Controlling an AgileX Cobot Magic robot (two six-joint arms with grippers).
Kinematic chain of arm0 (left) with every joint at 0, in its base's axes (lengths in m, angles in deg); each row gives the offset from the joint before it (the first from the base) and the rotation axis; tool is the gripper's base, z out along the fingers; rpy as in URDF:
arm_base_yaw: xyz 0 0 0.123 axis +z
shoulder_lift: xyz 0 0 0 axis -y
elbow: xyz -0.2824 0 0.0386 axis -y
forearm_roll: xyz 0.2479 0 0.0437 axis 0.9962 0 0.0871
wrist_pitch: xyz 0 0 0 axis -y
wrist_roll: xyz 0.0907 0 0.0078 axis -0.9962 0 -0.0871
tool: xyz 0 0 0 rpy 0 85 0
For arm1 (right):
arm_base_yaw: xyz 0 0 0.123 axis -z
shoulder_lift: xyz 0 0 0 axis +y
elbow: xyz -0.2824 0 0.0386 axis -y
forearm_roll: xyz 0.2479 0 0.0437 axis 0.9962 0 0.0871
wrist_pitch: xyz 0 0 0 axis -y
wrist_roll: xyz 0.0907 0 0.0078 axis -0.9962 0 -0.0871
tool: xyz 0 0 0 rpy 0 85 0
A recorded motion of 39 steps. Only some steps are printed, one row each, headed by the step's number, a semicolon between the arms.
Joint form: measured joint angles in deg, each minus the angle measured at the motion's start. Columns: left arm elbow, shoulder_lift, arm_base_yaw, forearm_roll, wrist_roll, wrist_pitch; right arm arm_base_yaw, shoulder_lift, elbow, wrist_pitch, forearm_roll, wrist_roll.
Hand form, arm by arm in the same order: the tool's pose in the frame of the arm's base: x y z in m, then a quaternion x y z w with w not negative. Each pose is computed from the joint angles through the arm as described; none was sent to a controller.
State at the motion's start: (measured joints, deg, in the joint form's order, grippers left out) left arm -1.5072 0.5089 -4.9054 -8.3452 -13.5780 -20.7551; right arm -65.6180 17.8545 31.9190 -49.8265 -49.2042 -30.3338
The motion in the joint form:
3: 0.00 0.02 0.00 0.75 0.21 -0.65; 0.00 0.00 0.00 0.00 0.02 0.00
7: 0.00 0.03 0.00 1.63 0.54 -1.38; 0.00 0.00 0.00 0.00 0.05 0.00
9: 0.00 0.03 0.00 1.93 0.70 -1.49; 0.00 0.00 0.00 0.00 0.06 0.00
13: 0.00 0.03 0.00 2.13 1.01 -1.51; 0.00 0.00 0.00 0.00 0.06 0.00
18: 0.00 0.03 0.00 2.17 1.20 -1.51; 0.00 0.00 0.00 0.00 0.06 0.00
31: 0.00 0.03 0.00 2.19 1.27 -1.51; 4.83 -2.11 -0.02 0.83 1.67 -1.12
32: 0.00 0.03 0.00 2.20 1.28 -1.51; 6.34 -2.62 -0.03 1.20 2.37 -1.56
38: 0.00 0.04 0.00 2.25 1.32 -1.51; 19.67 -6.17 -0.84 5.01 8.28 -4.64
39: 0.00 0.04 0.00 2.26 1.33 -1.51; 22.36 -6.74 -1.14 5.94 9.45 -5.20
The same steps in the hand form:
3: 0.0521 -0.0089 0.1714 0.09275 0.79949 -0.01225 0.59335; 0.0658 0.0176 0.3251 -0.31223 0.73019 0.05996 0.60477
7: 0.0518 -0.0085 0.1703 0.09545 0.80310 -0.00803 0.58810; 0.0658 0.0176 0.3251 -0.31221 0.73029 0.06015 0.60463
9: 0.0517 -0.0083 0.1701 0.09584 0.80369 -0.00672 0.58725; 0.0658 0.0176 0.3250 -0.31221 0.73033 0.06022 0.60458
13: 0.0517 -0.0082 0.1700 0.09461 0.80398 -0.00684 0.58704; 0.0658 0.0176 0.3250 -0.31221 0.73033 0.06022 0.60458
18: 0.0518 -0.0082 0.1700 0.09346 0.80412 -0.00752 0.58702; 0.0658 0.0176 0.3250 -0.31221 0.73033 0.06022 0.60458
31: 0.0518 -0.0082 0.1700 0.09306 0.80417 -0.00773 0.58701; 0.0623 0.0075 0.3259 -0.26567 0.74068 0.06536 0.61362
32: 0.0518 -0.0082 0.1700 0.09304 0.80418 -0.00771 0.58701; 0.0611 0.0052 0.3260 -0.25130 0.74395 0.06859 0.61537
38: 0.0517 -0.0081 0.1700 0.09298 0.80414 -0.00754 0.58707; 0.0507 -0.0082 0.3239 -0.13637 0.75988 0.08526 0.62985
39: 0.0517 -0.0081 0.1700 0.09296 0.80415 -0.00752 0.58707; 0.0487 -0.0096 0.3231 -0.11477 0.76066 0.08749 0.63290

